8 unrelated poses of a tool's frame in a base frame.
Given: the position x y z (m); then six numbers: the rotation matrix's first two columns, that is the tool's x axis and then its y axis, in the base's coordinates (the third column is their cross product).
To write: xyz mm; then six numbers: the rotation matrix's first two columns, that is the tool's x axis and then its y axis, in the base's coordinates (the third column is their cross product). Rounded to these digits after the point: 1 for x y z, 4 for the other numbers.
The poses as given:
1: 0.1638, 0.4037, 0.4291, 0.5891, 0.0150, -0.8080, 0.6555, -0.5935, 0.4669
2: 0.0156, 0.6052, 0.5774, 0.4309, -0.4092, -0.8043, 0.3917, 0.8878, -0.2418
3: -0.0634, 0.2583, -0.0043, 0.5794, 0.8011, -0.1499, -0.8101, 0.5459, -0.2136
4: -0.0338, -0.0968, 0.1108, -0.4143, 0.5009, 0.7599, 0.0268, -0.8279, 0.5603
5: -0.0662, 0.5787, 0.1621, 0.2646, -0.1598, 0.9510, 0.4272, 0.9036, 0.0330
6: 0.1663, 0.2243, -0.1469, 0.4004, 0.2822, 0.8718, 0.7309, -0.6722, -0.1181
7: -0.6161, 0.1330, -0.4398, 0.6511, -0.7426, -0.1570, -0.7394, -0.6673, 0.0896
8: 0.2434, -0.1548, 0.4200, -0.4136, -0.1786, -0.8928, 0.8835, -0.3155, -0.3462
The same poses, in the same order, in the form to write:
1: 163.8, 403.7, 429.1, 0.5891, 0.0150, -0.8080, 0.6555, -0.5935, 0.4669
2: 15.6, 605.2, 577.4, 0.4309, -0.4092, -0.8043, 0.3917, 0.8878, -0.2418
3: -63.4, 258.3, -4.3, 0.5794, 0.8011, -0.1499, -0.8101, 0.5459, -0.2136
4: -33.8, -96.8, 110.8, -0.4143, 0.5009, 0.7599, 0.0268, -0.8279, 0.5603
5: -66.2, 578.7, 162.1, 0.2646, -0.1598, 0.9510, 0.4272, 0.9036, 0.0330
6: 166.3, 224.3, -146.9, 0.4004, 0.2822, 0.8718, 0.7309, -0.6722, -0.1181
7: -616.1, 133.0, -439.8, 0.6511, -0.7426, -0.1570, -0.7394, -0.6673, 0.0896
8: 243.4, -154.8, 420.0, -0.4136, -0.1786, -0.8928, 0.8835, -0.3155, -0.3462
